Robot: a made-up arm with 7 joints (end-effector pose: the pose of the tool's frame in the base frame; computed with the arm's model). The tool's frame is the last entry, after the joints. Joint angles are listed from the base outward.
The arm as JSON. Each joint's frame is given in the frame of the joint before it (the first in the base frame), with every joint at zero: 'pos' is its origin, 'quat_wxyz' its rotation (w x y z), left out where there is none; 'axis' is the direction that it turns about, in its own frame. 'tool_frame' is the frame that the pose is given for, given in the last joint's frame.
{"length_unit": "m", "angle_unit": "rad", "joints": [
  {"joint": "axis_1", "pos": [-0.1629, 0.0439, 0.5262], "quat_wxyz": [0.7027, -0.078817, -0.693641, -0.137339], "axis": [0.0, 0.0, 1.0]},
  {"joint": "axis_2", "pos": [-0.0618, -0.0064, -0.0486], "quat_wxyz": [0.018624, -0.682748, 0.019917, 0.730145], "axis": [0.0, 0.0, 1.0]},
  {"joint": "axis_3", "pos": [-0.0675, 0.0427, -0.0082], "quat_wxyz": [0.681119, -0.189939, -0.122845, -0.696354], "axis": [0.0, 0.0, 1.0]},
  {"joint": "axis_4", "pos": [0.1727, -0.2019, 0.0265], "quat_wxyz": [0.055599, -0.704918, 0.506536, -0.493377], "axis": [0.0, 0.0, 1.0]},
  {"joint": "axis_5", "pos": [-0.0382, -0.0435, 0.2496], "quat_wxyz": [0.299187, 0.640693, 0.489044, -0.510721], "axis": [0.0, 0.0, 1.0]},
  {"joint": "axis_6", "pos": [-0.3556, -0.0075, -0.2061], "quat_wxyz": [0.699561, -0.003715, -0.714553, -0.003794], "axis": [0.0, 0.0, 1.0]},
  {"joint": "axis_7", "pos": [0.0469, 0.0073, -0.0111], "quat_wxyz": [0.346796, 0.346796, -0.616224, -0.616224], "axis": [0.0, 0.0, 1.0]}
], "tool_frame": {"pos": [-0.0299, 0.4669, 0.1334], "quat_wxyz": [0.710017, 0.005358, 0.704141, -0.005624]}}
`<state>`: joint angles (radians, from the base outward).
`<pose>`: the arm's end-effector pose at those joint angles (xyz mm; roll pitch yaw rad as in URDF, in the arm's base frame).
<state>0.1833 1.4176 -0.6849 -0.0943 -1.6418 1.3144 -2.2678</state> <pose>234.7 788.2 348.0 0.0074 0.3663 -1.7495</pose>
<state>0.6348 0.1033 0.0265 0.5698 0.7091 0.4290 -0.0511</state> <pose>-29.1 1160.0 132.1 -0.4446 0.7763 -0.9723</pose>
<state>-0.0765 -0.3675 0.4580 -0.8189 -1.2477 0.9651 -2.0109</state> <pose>-313.3 902.3 566.4 1.2149 -0.1010 -0.6502</pose>
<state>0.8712 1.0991 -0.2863 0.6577 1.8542 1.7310 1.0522</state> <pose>483.1 626.7 662.4 0.9354 0.9434 -0.0404</pose>
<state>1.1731 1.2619 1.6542 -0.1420 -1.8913 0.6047 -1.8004</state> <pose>416.1 -737.0 744.6 1.2620 -0.5662 2.9539</pose>
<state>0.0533 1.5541 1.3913 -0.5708 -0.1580 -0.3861 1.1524</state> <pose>-65.4 -861.9 229.6 -0.5280 -1.4568 2.7284</pose>
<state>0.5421 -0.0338 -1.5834 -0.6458 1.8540 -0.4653 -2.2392</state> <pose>-457.6 -454.3 1137.3 -2.9614 1.0149 -0.1556</pose>
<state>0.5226 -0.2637 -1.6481 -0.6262 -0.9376 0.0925 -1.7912</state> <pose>-754.3 -412.4 1377.1 1.6850 0.2239 1.9710</pose>
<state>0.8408 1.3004 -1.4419 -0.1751 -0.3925 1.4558 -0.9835</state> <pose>-236.1 1136.6 88.1 -1.2772 0.7811 -2.0840</pose>
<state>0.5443 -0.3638 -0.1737 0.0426 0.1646 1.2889 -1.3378</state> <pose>-511.7 853.2 472.6 -0.6691 1.2834 -1.5580</pose>
